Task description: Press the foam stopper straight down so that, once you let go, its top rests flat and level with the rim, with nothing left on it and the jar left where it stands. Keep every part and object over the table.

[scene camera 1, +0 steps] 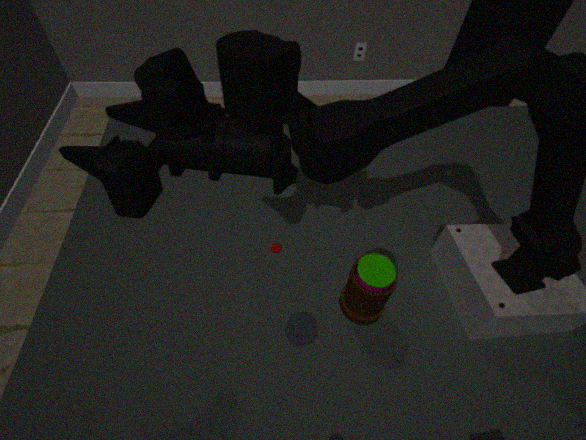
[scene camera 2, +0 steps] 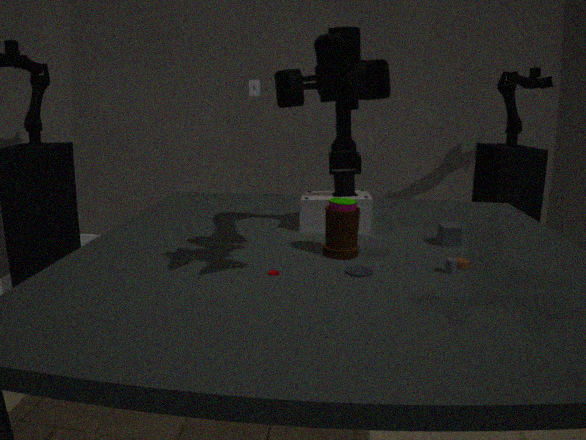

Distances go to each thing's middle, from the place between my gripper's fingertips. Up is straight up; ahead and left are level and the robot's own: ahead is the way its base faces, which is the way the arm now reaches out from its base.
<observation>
I see the foam stopper [scene camera 1: 375, 273] 350 mm behind my hand, 110 mm to the left of it and 260 mm below it. The rest, counted from my hand: brown jar [scene camera 2: 341, 226] (350 mm behind, 110 mm to the left, 310 mm below).
</observation>
